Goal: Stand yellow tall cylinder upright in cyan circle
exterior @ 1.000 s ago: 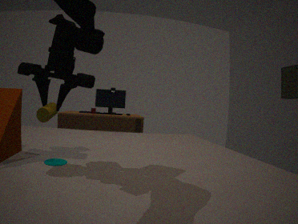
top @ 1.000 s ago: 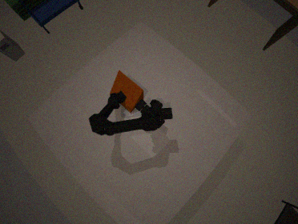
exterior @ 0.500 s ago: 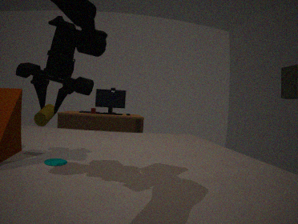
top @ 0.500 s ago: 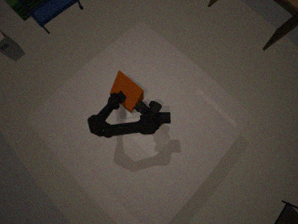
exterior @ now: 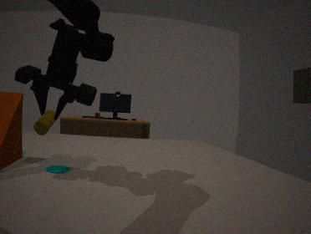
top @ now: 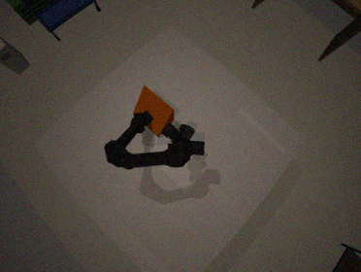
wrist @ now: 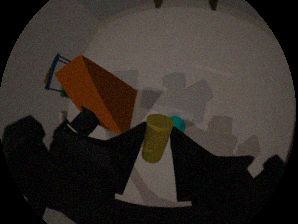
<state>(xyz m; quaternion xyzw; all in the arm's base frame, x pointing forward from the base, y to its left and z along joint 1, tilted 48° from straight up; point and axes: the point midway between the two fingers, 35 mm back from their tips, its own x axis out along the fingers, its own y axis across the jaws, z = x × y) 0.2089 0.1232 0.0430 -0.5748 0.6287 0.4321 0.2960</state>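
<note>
The cyan circle is 3 cm ahead of my gripper tip, 1 cm to the right of it and 12 cm below it. The rest, counted from my gripper tip: yellow tall cylinder 2 cm to the right, 1 cm below.
</note>
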